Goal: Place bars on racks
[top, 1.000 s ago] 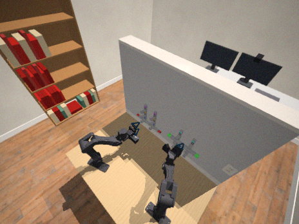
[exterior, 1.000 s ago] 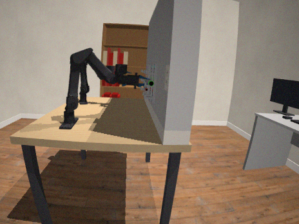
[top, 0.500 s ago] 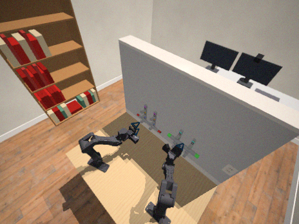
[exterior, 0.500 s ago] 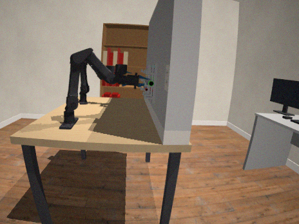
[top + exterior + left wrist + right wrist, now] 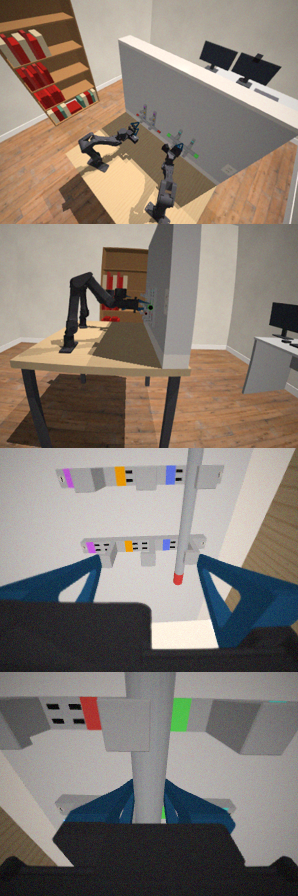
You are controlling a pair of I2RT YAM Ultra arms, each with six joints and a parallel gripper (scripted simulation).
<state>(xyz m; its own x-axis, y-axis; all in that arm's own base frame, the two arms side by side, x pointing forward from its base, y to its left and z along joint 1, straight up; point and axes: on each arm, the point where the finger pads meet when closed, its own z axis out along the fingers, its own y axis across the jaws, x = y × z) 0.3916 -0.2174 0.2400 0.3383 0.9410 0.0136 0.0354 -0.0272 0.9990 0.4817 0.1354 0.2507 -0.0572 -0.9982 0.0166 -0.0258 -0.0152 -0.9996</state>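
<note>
The green-ended bar lies right at my right hand. From my right hand the other things lie so: grey wall panel 13 cm ahead, 17 cm to the left, 17 cm above.
</note>
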